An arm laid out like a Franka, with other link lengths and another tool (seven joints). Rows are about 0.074 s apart.
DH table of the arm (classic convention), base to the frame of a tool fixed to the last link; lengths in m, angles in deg. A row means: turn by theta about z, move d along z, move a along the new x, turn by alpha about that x. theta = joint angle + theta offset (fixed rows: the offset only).
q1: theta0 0  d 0.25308  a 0  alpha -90
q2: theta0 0  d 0  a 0  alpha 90
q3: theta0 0  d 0.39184  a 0.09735  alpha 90
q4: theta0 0  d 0  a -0.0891  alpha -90
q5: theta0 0  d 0.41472  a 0  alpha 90
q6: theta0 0  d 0  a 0.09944  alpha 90
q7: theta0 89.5  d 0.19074  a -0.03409  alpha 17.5
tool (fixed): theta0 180  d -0.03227  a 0  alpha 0
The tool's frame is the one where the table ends.
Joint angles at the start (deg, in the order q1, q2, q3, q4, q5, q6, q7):
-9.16 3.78 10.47 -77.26 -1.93 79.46 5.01
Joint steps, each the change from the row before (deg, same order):
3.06 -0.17 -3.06 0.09 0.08 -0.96 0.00
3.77 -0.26 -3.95 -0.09 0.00 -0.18 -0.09
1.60 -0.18 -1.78 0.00 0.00 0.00 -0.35
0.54 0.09 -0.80 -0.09 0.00 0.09 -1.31
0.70 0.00 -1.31 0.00 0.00 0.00 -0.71
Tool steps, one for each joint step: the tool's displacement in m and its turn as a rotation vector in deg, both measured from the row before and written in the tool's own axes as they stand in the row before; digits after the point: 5 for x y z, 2 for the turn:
0.00141 -0.00341 -0.00174 0.72 -0.19 -0.07
-0.00030 -0.00161 -0.00182 0.02 -0.27 0.01
-0.00133 -0.00068 -0.00200 -0.18 -0.03 -0.18
-0.00252 -0.00008 0.00168 0.10 0.28 -1.02
-0.00596 0.00010 0.00025 0.02 -0.02 -0.11

